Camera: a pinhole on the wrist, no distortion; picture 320 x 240 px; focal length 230.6 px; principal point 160.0 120.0 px. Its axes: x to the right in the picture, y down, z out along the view. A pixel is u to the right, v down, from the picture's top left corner.
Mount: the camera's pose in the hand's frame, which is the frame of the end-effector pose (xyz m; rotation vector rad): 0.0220 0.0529 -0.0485 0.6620 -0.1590 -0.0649
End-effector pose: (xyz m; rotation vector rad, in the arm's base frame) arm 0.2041 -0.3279 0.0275 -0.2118 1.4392 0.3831
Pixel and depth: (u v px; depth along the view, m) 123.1 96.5 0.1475
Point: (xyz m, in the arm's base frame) 0.2689 -0.3536 0.0562
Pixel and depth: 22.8 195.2 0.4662
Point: 0.5496 -0.3062 0.3921
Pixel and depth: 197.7 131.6 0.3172
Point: 0.4537 -0.3686 0.0233
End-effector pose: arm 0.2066 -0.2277 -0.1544 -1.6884 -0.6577 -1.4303
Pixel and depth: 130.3 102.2 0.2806
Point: 0.1708 -0.0242 -0.1859
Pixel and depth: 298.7 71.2 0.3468
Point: 0.1623 0.0507 0.0616
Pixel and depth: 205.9 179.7 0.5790
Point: 0.3378 0.2968 -0.0836
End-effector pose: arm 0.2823 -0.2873 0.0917 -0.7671 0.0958 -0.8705
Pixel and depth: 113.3 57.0 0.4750
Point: 0.0528 -0.1775 0.4351
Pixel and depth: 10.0 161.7 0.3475
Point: 0.1442 -0.0030 0.2578
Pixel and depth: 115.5 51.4 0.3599
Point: 0.1115 -0.2176 0.3379
